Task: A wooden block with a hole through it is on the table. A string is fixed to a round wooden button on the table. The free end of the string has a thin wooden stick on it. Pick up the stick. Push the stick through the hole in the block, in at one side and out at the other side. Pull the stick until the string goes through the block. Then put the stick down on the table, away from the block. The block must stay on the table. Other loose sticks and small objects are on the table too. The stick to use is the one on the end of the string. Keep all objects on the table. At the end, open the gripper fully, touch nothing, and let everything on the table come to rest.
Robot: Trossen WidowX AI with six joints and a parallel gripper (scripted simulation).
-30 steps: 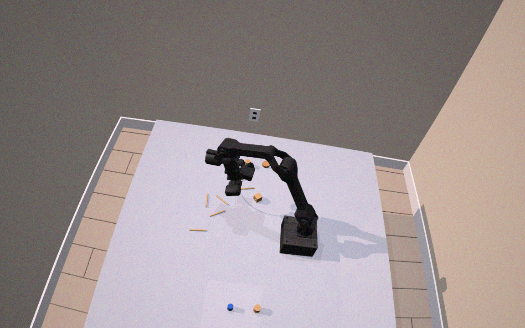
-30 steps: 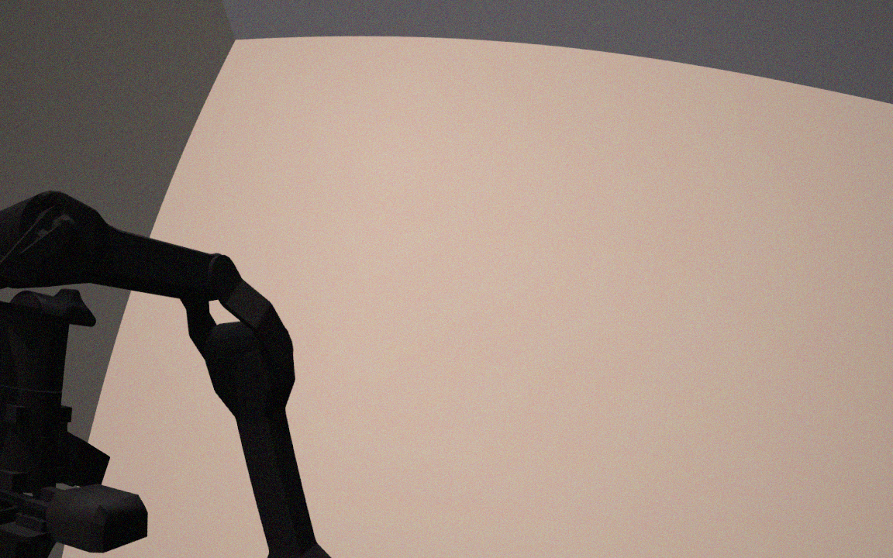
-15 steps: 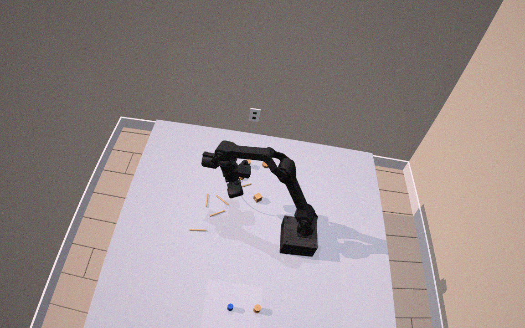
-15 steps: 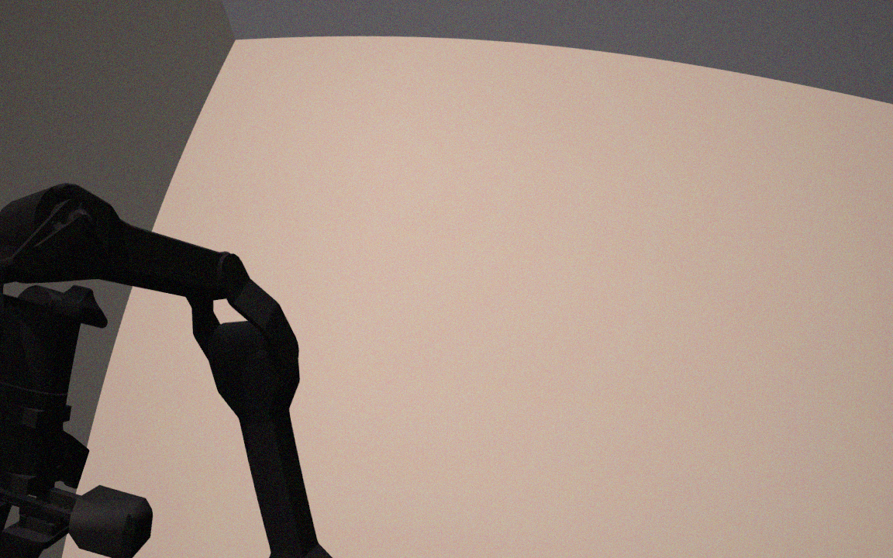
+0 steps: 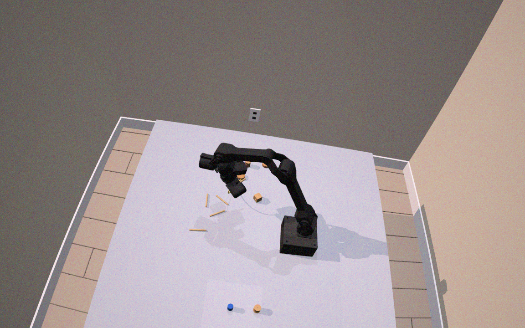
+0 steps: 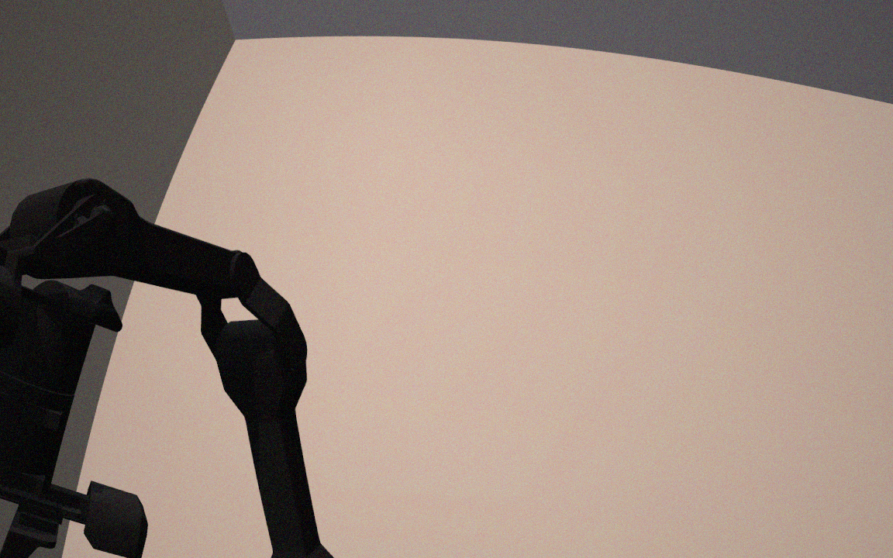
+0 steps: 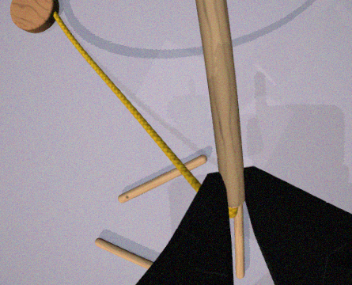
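The wooden block is 12 cm below my gripper tip, 12 cm behind it and 5 cm to the right of it. Also, from my gripper tip: thin wooden stick 1 cm to the right, 1 cm behind, 1 cm above; then blue peg 51 cm to the left, 12 cm below, 6 cm behind; then round wooden button 18 cm to the right, 13 cm below, 3 cm behind.
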